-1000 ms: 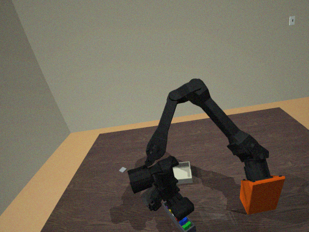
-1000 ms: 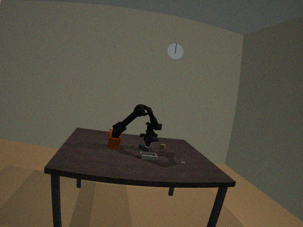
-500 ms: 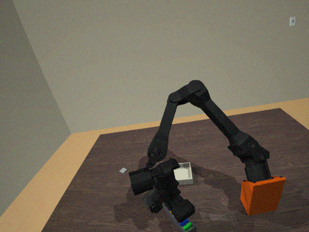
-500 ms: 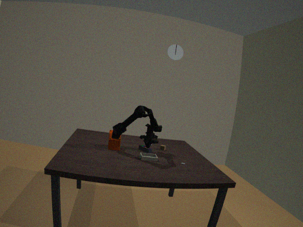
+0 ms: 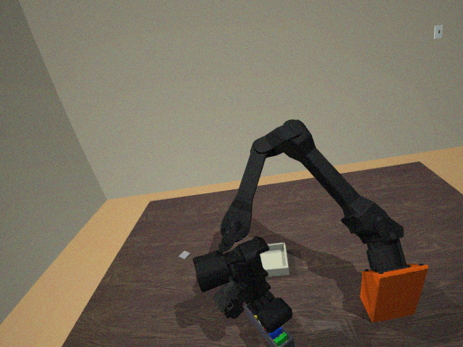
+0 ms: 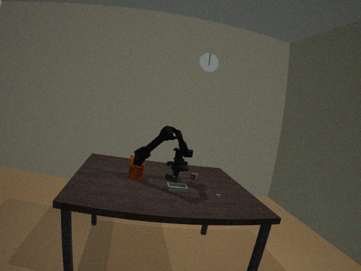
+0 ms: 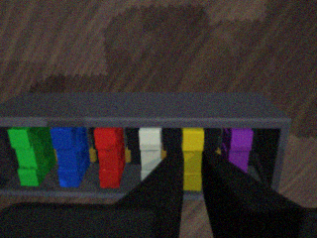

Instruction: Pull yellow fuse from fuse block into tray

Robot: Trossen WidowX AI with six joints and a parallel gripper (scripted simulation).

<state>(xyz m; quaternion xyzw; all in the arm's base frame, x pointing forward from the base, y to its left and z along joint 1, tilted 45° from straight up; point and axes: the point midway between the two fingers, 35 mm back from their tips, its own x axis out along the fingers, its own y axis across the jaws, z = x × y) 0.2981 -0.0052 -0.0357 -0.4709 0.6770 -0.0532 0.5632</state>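
My gripper tip is now 10 mm past the white fuse, 20 mm to the right of it and 10 mm above it. The rest, counted from my gripper tip: purple fuse: 10 mm ahead, 20 mm to the right, 10 mm below; red fuse: 20 mm behind, 30 mm to the left, 10 mm below; yellow fuse: 10 mm below.
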